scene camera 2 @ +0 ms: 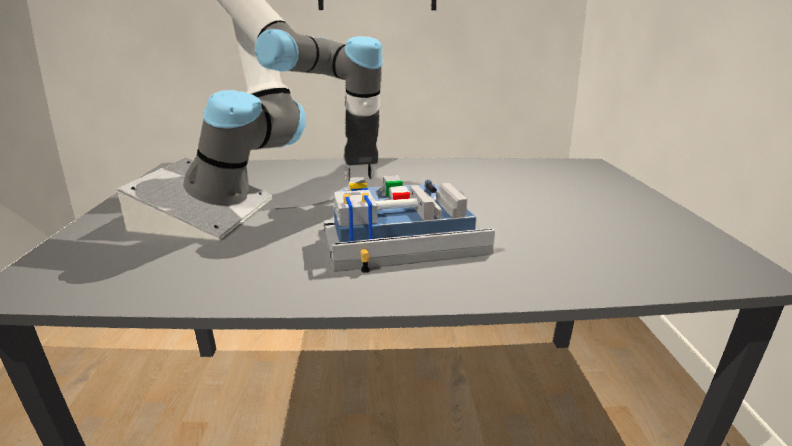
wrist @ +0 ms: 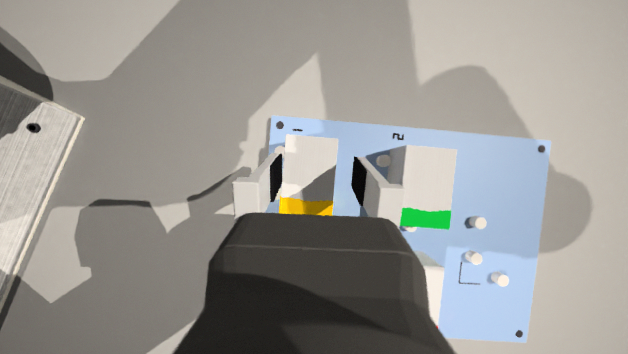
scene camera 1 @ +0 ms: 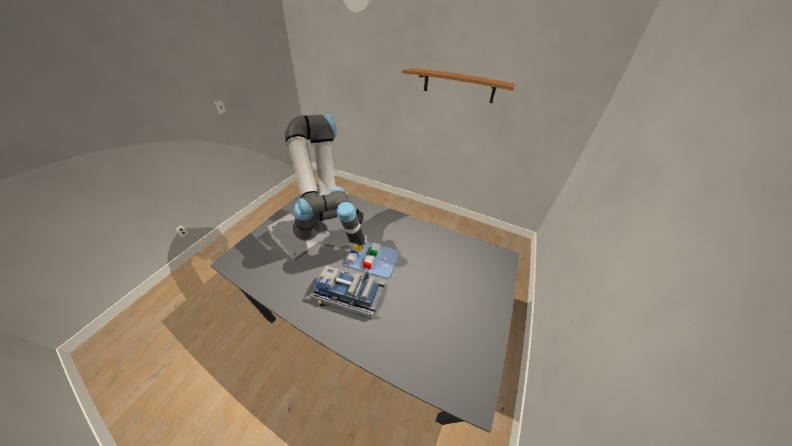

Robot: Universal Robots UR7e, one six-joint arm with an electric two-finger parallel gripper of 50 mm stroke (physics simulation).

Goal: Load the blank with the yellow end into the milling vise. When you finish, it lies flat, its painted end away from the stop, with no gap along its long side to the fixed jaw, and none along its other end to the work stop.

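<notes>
The pale blank with the yellow end (scene camera 1: 358, 248) (scene camera 2: 358, 184) (wrist: 310, 170) lies on the light blue plate (scene camera 1: 392, 255) (wrist: 505, 185), in the place marked 1. My gripper (scene camera 1: 359, 243) (scene camera 2: 359, 172) (wrist: 317, 170) is open and empty, pointing down over this blank. In the wrist view one finger shows on each long side of it, with a gap on both sides; the yellow end is partly covered by the gripper body. The milling vise (scene camera 1: 346, 299) (scene camera 2: 404, 226) has two pale jaws with an open gap between them. A dark arm, seemingly the work stop (scene camera 2: 430, 186), stands by the jaws.
The green-ended blank (scene camera 1: 374, 250) (scene camera 2: 394, 184) (wrist: 427, 185) stands close beside my right finger in the wrist view. The red-ended blank (scene camera 1: 368, 261) (scene camera 2: 400, 193) and a blue-ended blank (scene camera 1: 352, 257) share the plate. Short pegs stand around them. The robot's base plate (scene camera 2: 160, 193) is at the left.
</notes>
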